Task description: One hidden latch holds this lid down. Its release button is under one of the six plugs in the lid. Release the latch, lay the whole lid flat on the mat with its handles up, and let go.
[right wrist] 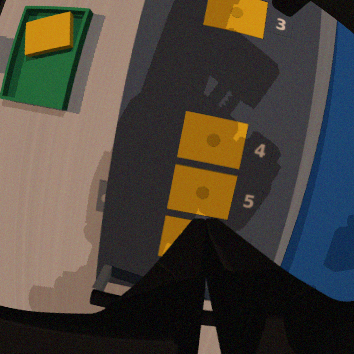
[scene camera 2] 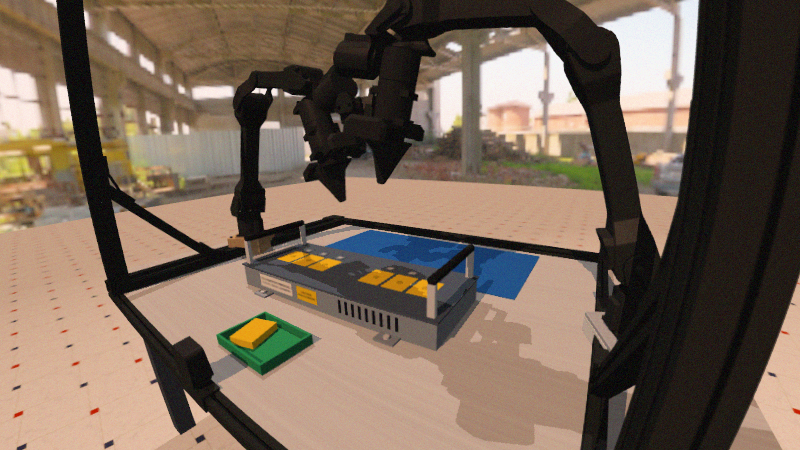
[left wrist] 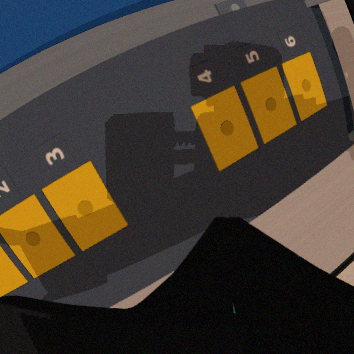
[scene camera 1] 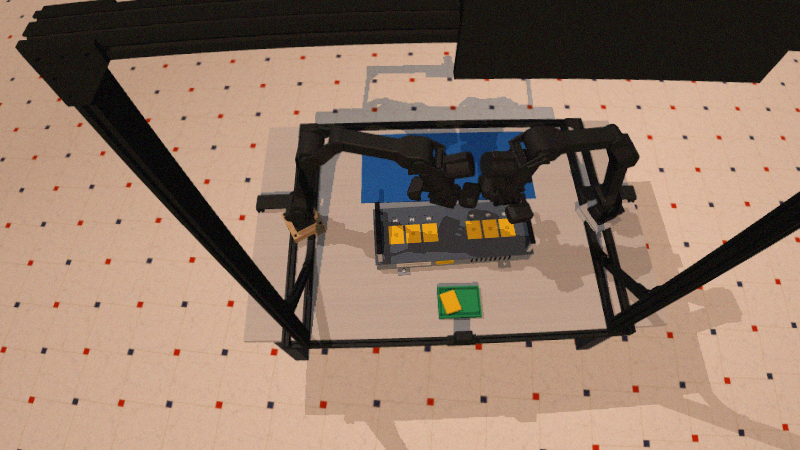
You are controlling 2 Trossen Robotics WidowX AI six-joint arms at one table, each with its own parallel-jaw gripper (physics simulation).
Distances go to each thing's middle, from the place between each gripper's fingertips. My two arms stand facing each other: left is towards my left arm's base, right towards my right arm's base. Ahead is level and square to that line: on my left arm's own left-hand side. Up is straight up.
Right now the green tray (scene camera 2: 288, 340) is 19 cm behind my right hand, 9 cm to the left of it and 21 cm below it. The rest, counted from my right hand: blue mat (scene camera 2: 432, 253) 28 cm ahead, 9 cm to the left, 22 cm below.
My left gripper is now 21 cm past the green tray, 2 cm to the left of it and 17 cm above it. The rest, counted from my left hand: blue mat: 26 cm ahead, 2 cm to the right, 18 cm below.
